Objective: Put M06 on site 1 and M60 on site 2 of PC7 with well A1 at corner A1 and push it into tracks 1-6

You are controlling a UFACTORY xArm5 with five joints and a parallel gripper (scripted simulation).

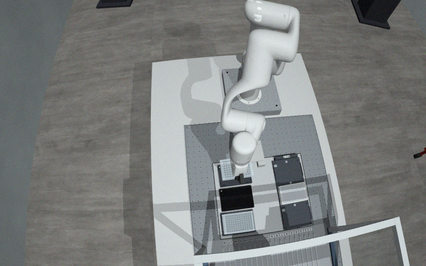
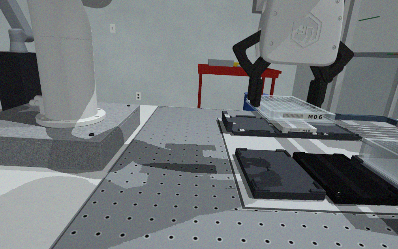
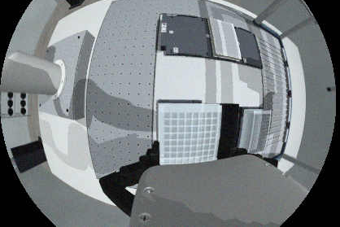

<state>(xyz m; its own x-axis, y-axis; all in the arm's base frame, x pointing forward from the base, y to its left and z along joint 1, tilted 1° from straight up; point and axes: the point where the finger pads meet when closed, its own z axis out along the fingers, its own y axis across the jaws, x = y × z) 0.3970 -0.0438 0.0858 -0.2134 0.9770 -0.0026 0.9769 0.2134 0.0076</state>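
The plate carrier PC7 lies 27 cm to the left of my hand, 11 cm below it and 7 cm ahead of it. The rest, counted from my hand: plate nest S1: 12 cm below; plate M06: 1 cm below; plate nest S2: 12 cm below, 11 cm ahead, 2 cm to the left.
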